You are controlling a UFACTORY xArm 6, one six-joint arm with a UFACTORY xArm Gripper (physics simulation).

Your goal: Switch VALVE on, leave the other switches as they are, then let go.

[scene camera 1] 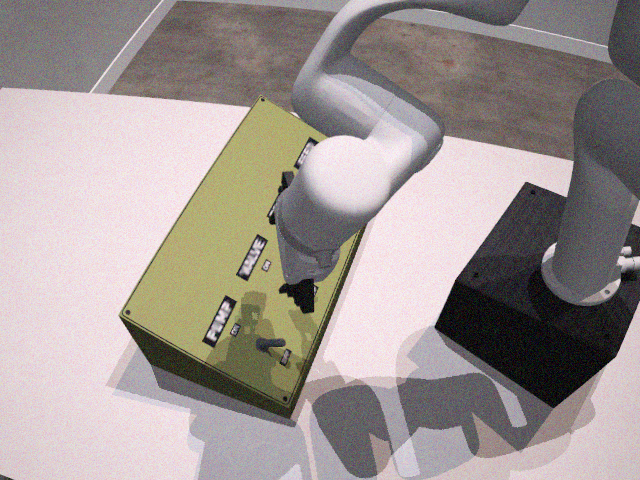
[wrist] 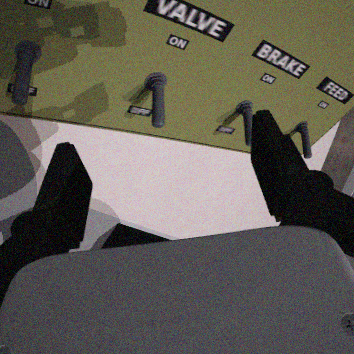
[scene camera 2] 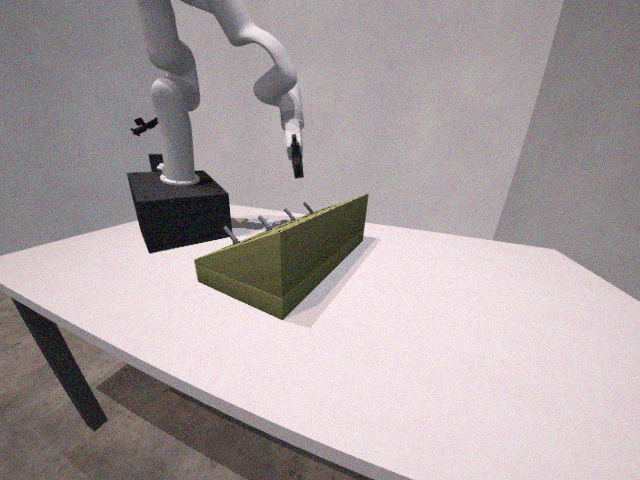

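Where they show: gripper, between the fingertips: [scene camera 1: 285, 255] [wrist: 164, 148] [scene camera 2: 298, 173]; arm's base, origin of its link: [scene camera 1: 580, 272] [scene camera 2: 180, 179].
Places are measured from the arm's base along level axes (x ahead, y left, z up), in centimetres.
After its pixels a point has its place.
The olive switch panel [scene camera 1: 206, 222] @[y -9.1, x 57.2, z -3.5 cm] [scene camera 2: 323, 242] @[y -23.5, x 56.7, z -8.8 cm] [wrist: 115, 65] @[y 0.4, x 45.4, z -10.1 cm] carries levers in a row. The VALVE lever [scene camera 2: 264, 223] @[y -15.1, x 38.6, z -8.5 cm] [wrist: 158, 107] @[y -2.8, x 41.9, z -7.5 cm] tilts over its OFF label [wrist: 139, 110] @[y -2.4, x 40.2, z -12.0 cm], away from its ON label [wrist: 177, 41] @[y -4.9, x 47.6, z -8.3 cm] [scene camera 1: 266, 265] @[y -4.8, x 47.6, z -8.3 cm]. In scene camera 1 the arm and gripper hide this lever. My gripper [scene camera 1: 291, 258] @[y 1.5, x 43.7, z 4.2 cm] [scene camera 2: 298, 176] @[y 1.5, x 43.7, z 4.2 cm] [wrist: 164, 148] @[y 1.5, x 43.7, z 4.2 cm] is open and empty, high above the panel. In the wrist view the VALVE lever shows between the two fingers, with the panel well below them. The VALVE name plate [scene camera 1: 251, 256] @[y -5.6, x 50.0, z -7.2 cm] [wrist: 195, 19] @[y -6.0, x 49.6, z -7.3 cm] is readable.
The PUMP lever [scene camera 1: 271, 343] @[y 8.7, x 45.7, z -7.8 cm] [scene camera 2: 230, 235] @[y -26.5, x 35.1, z -8.4 cm] [wrist: 22, 77] @[y 8.3, x 45.7, z -7.7 cm], BRAKE lever [scene camera 2: 290, 214] @[y -3.6, x 42.6, z -8.4 cm] [wrist: 247, 125] @[y -14.1, x 38.6, z -8.1 cm] and FEED lever [scene camera 2: 308, 208] @[y 7.7, x 46.0, z -8.6 cm] [wrist: 306, 142] @[y -25.6, x 34.9, z -7.9 cm] all tilt to the OFF side. A right-hand finger partly overlaps BRAKE in the wrist view. The black base block [scene camera 1: 496, 315] @[y 4.3, x 12.8, z -5.6 cm] [scene camera 2: 180, 222] @[y -13.6, x 9.4, z -11.4 cm] stands beside the panel's low edge.
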